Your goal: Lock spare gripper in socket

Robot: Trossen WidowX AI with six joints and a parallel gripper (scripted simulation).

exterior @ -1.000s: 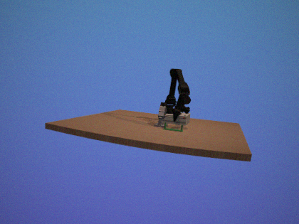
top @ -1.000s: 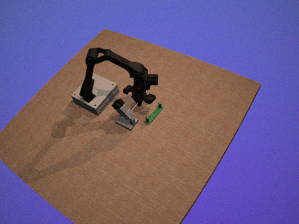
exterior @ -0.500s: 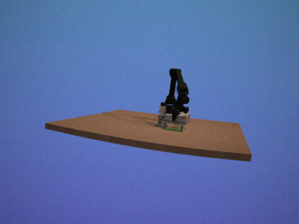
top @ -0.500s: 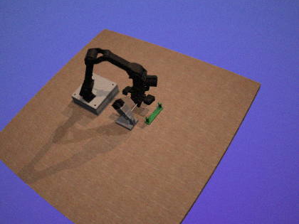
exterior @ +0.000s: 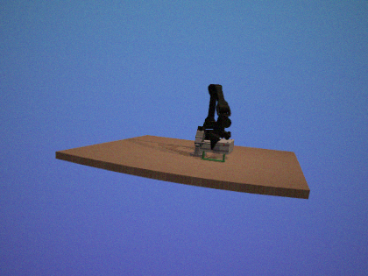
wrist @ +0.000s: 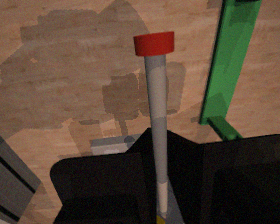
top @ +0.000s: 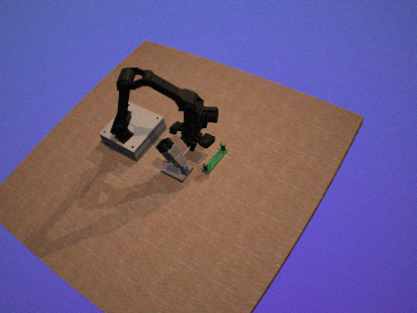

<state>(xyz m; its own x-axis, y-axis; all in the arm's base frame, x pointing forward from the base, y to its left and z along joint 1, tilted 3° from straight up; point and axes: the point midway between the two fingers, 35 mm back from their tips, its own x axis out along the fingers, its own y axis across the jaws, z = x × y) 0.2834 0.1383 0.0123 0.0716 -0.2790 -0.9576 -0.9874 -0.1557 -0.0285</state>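
Right now the grey mount is 8 cm to the right of my gripper tip. Round my gripper tip: spare gripper 2 cm behind, 9 cm to the right, 7 cm above; then green rack 8 cm ahead, 4 cm to the left, 3 cm below.
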